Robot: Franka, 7 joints.
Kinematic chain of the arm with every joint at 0, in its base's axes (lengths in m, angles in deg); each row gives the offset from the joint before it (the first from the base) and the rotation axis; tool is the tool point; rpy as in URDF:
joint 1: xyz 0 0 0.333 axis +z
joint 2: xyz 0 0 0 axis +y
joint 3: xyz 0 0 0.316 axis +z
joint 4: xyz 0.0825 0 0 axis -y
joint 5: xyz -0.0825 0 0.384 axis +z
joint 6: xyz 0 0 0 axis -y
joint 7: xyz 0.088 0 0 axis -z
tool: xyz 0 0 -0.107 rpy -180 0 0
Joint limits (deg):
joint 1: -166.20..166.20
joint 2: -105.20..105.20
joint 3: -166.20..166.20
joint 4: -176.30..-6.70
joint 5: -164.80..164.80
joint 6: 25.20..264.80
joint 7: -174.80..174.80
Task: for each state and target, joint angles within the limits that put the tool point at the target. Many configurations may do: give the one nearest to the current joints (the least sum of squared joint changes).
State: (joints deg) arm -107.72 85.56 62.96 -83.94 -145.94 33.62 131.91
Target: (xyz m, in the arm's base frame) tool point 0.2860 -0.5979 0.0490
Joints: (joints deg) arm -95.23 93.60 63.61 -78.92 -149.11 47.80 131.91
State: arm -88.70 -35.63 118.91 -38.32 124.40 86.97 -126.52
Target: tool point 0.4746 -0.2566 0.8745
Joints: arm -126.42 -4.28 84.94 -77.95 120.88 97.19 -126.52
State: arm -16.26 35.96 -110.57 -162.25 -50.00 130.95 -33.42
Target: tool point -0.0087 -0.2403 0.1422
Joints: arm 3.33 17.38 -82.51 -171.79 -50.38 142.66 -33.42
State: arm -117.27 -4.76 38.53 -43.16 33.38 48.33 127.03
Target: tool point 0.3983 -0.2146 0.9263
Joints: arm -95.62 0.96 58.71 -51.05 39.98 81.80 127.03
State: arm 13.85 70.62 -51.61 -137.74 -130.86 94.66 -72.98
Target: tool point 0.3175 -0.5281 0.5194
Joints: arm 11.09 55.63 -85.28 -112.60 -130.97 88.20 -72.98
